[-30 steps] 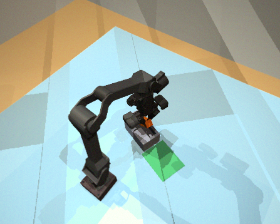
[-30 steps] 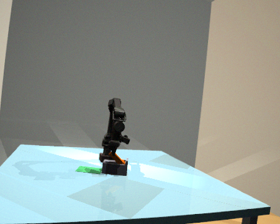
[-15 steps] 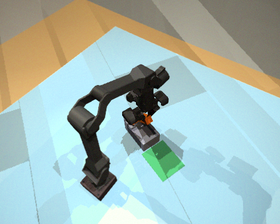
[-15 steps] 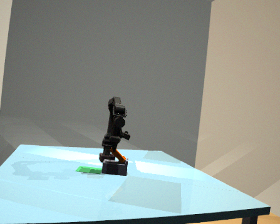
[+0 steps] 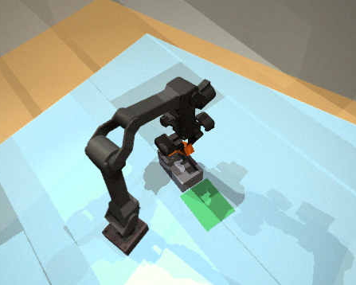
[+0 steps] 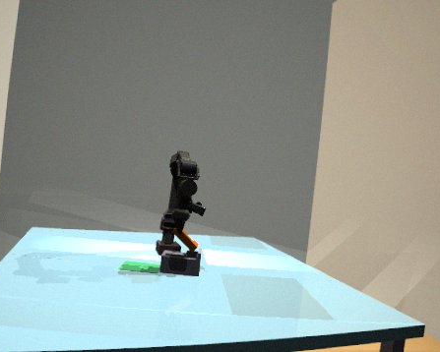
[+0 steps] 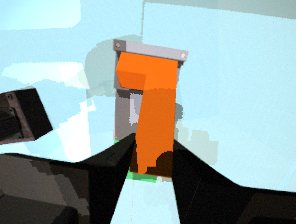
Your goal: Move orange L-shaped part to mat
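My gripper tip is 170 mm above the green mat, 140 mm to the left of it and 40 mm past it. Also, from my gripper tip: orange l-shaped part: 40 mm to the left, 30 mm below, 10 mm behind.
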